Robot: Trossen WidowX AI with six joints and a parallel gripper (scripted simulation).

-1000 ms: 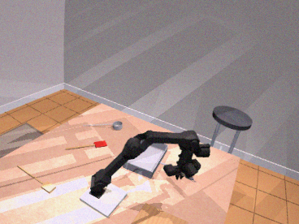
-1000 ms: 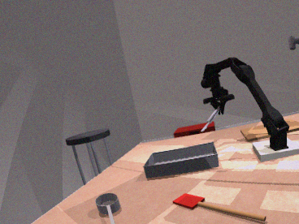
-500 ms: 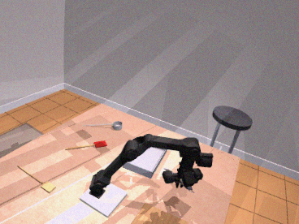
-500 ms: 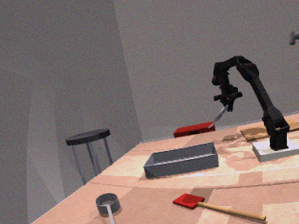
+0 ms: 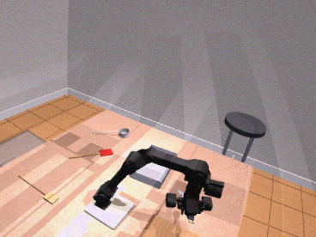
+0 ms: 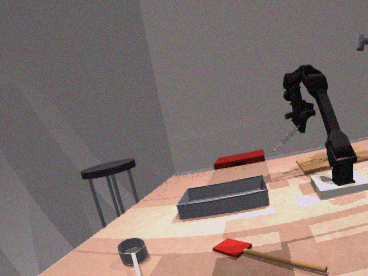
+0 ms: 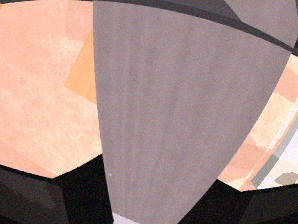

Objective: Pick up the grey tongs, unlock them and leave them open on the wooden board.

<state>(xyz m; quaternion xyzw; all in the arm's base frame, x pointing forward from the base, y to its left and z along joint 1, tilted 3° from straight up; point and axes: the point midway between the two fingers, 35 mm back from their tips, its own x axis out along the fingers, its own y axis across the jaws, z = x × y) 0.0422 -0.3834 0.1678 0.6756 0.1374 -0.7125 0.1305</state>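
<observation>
The wooden board is 140 mm behind my gripper tip, 30 mm to the left of it and 150 mm below it. Also, from my gripper tip: roasting tin 380 mm ahead, 290 mm to the left, 130 mm below.
</observation>
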